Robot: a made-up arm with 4 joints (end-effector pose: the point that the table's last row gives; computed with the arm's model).
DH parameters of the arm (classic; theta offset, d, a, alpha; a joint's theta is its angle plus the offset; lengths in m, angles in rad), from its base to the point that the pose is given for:
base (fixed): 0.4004 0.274 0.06 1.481
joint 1: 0 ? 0.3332 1.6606
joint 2: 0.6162 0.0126 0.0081 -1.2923
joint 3: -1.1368 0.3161 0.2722 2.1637
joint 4: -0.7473 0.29 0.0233 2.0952
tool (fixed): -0.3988 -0.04 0 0
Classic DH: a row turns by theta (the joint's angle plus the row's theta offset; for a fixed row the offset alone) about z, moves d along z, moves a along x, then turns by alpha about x.
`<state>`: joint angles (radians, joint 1 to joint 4).
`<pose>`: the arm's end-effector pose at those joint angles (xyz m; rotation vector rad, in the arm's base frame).
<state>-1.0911 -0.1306 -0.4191 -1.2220</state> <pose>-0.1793 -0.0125 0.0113 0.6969 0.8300 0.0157</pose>
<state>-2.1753 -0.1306 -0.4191 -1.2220</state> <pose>-0.2872 -0.0250 0.3497 0.3096 1.6826 -0.6208</pose>
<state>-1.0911 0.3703 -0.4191 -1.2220</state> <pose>-0.1787 0.0815 -0.0504 0.3884 0.5782 -0.3043</pose>
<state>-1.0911 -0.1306 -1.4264 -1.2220</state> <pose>0.0167 0.0525 0.3130 0.9988 1.6191 -0.5681</pose>
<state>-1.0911 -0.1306 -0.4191 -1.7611</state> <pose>-0.1591 -0.0075 0.0190 0.9394 0.3235 0.0325</pose>
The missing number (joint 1, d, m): 0.0284
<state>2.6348 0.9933 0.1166 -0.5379</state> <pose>-0.0485 0.0874 0.7923 2.0149 -2.1251 0.1933</pose>
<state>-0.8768 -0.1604 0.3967 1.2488</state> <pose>-0.0266 -0.1226 -0.2534 -0.9785 1.7677 -0.4772</pose>
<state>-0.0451 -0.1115 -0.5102 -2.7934</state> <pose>0.1044 0.0900 0.0168 1.6745 -1.4638 0.5835</pose>
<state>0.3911 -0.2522 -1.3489 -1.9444</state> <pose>0.0406 0.0067 0.2466 1.6452 -0.0618 0.6326</pose>
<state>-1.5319 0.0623 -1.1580 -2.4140</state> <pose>-0.0405 0.0984 0.2536 0.7638 0.2893 -0.8444</pose>
